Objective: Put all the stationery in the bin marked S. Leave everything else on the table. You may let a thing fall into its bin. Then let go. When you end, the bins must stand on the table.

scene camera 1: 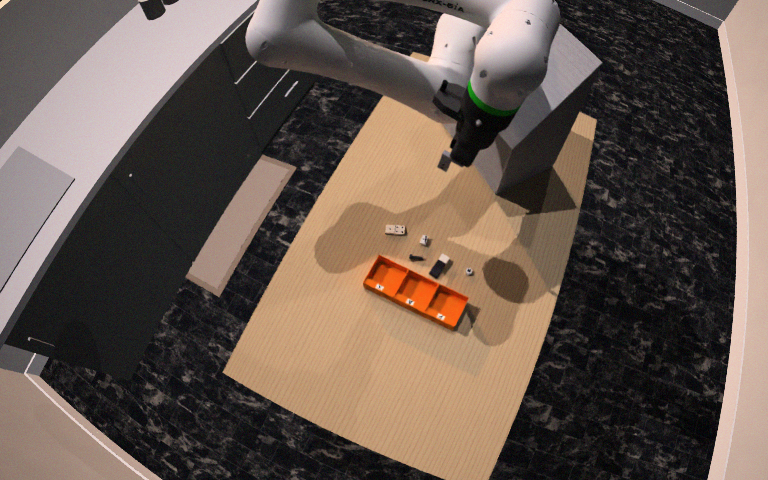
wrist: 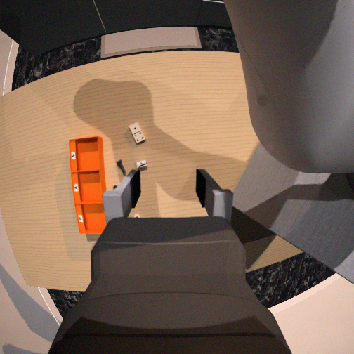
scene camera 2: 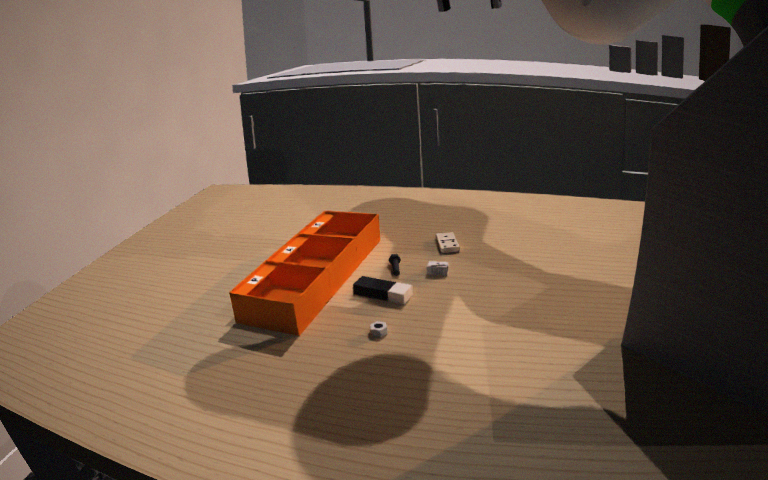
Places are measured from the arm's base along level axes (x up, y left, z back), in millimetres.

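Pixels of known places: gripper, fingertip midpoint: (scene camera 1: 448, 158) (scene camera 2: 470, 8).
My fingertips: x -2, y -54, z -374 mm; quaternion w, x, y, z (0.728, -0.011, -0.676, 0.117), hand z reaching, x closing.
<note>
For each thing: its top centre in the pictures, then the offset to it from my fingertips. "spot": a spot on its surface instead.
- S bin, top centre: (scene camera 2: 311, 248) (scene camera 1: 416, 290) dx -283, dy +9, dz -201 mm
- black eraser with a white end, top centre: (scene camera 2: 382, 284) (scene camera 1: 439, 265) dx -309, dy +43, dz -107 mm
- sharpener, top centre: (scene camera 2: 437, 263) (scene camera 1: 424, 239) dx -311, dy -18, dz -50 mm
- domino, top centre: (scene camera 2: 447, 239) (scene camera 1: 395, 229) dx -315, dy -101, dz -46 mm
- black bolt, top centre: (scene camera 2: 395, 259) (scene camera 1: 416, 256) dx -309, dy -22, dz -104 mm
- pale hex nut, top centre: (scene camera 2: 378, 325) (scene camera 1: 469, 270) dx -314, dy +121, dz -95 mm
- Bins A, surface spot: (scene camera 2: 320, 250) spot: dx -304, dy -32, dz -205 mm
The S bin (scene camera 1: 388, 276) (scene camera 2: 346, 225) (wrist: 88, 156) is an empty end compartment of the orange three-part tray. A black eraser with a white end (scene camera 1: 439, 266) (scene camera 2: 380, 289) lies beside the tray, mostly hidden behind a finger in the wrist view. A small silver block, like a sharpener (scene camera 1: 424, 240) (scene camera 2: 437, 268) (wrist: 141, 164), lies between the domino (scene camera 1: 395, 229) (scene camera 2: 447, 242) (wrist: 137, 133) and the eraser. My gripper (scene camera 1: 451, 162) (wrist: 167, 180) is open and empty, high above the table, nearer the robot base than these things; its fingers do not show in scene camera 2.
A black bolt (scene camera 1: 416, 258) (scene camera 2: 394, 264) (wrist: 121, 167) lies near the tray's long side. A pale hex nut (scene camera 1: 468, 271) (scene camera 2: 378, 330) lies beyond the eraser. Bins A (scene camera 1: 416, 290) (scene camera 2: 320, 250) (wrist: 89, 186) and the third one (scene camera 1: 447, 305) (scene camera 2: 289, 283) (wrist: 92, 218) are empty. The grey pedestal (scene camera 1: 540, 121) (scene camera 2: 702, 237) stands behind.
</note>
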